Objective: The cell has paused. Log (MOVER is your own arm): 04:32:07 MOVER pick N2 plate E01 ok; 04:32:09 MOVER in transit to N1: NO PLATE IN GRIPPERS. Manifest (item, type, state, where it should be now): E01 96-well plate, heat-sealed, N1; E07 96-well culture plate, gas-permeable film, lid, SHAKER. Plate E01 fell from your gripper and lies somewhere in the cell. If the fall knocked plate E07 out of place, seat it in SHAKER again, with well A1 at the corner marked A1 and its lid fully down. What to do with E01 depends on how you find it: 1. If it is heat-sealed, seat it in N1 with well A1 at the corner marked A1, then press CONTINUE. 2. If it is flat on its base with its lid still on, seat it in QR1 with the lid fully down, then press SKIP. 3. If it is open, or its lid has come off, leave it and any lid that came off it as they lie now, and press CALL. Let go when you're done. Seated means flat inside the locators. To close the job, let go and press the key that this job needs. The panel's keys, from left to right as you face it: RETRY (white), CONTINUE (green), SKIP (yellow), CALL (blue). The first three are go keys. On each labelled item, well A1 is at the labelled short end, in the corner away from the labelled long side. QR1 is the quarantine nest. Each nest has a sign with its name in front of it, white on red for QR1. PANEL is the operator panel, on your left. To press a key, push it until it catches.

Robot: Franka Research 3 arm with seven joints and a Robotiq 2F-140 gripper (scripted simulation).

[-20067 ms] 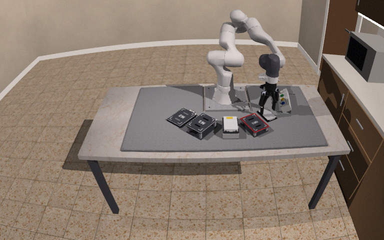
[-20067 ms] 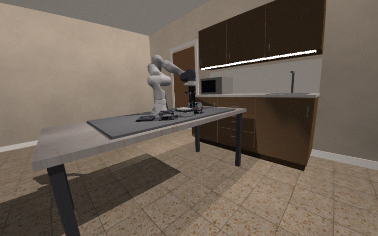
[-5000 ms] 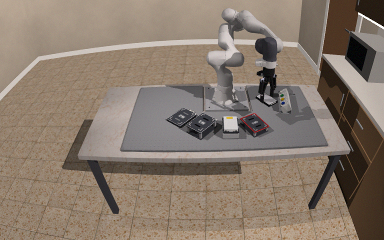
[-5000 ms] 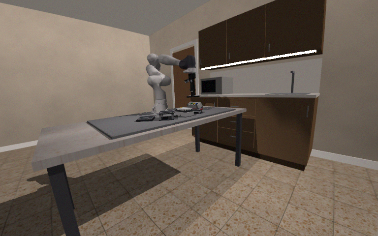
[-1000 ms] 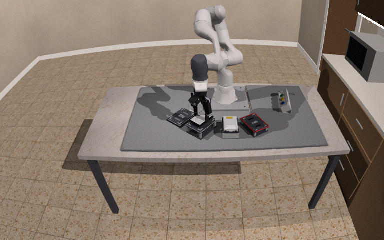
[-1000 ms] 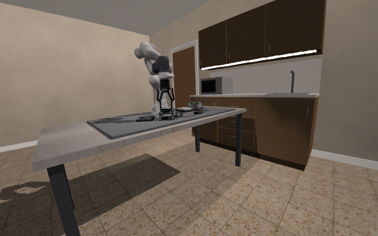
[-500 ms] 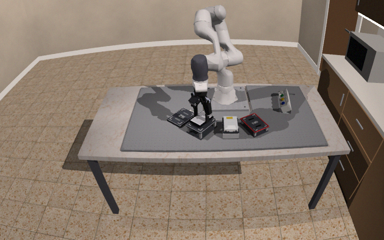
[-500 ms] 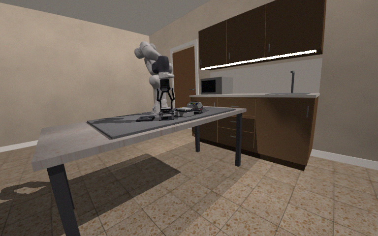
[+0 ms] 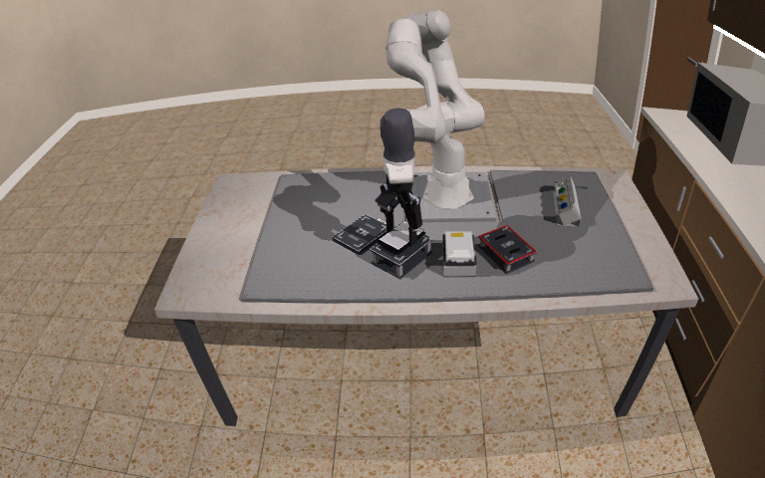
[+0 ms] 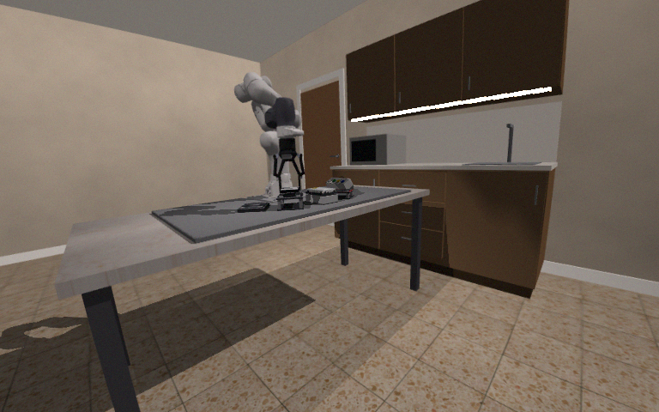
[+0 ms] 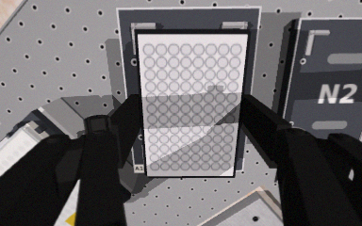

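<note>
Right now my hand is 20 mm above the plate E01. From my hand the other things lie so: yellow key: 250 mm behind, 580 mm to the left, 40 mm below; blue CALL key: 200 mm behind, 570 mm to the left, 40 mm below; A1 mark: 20 mm behind, 90 mm to the left, 50 mm below.
</note>
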